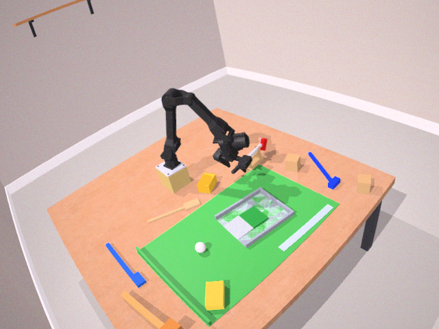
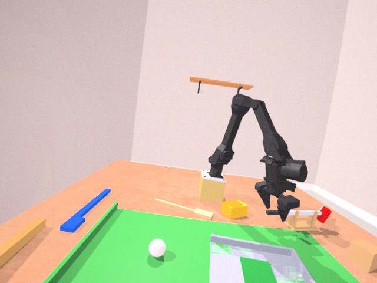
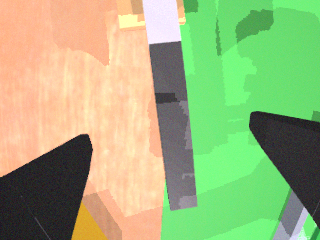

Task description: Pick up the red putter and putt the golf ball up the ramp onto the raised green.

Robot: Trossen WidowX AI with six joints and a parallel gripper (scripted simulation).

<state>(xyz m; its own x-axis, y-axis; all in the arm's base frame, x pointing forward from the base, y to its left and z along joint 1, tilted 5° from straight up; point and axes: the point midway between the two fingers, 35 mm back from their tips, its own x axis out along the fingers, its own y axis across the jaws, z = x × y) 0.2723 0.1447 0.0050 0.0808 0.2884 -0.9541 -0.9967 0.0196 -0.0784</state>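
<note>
Right now my gripper tip is 12 cm to the right of the red putter. From my gripper tip the other things lie so: white golf ball (12 cm ahead, 44 cm to the right, 3 cm below); then wooden stand (13 cm to the left, 2 cm below); then white strip (43 cm ahead, 14 cm to the right, 5 cm below).
</note>
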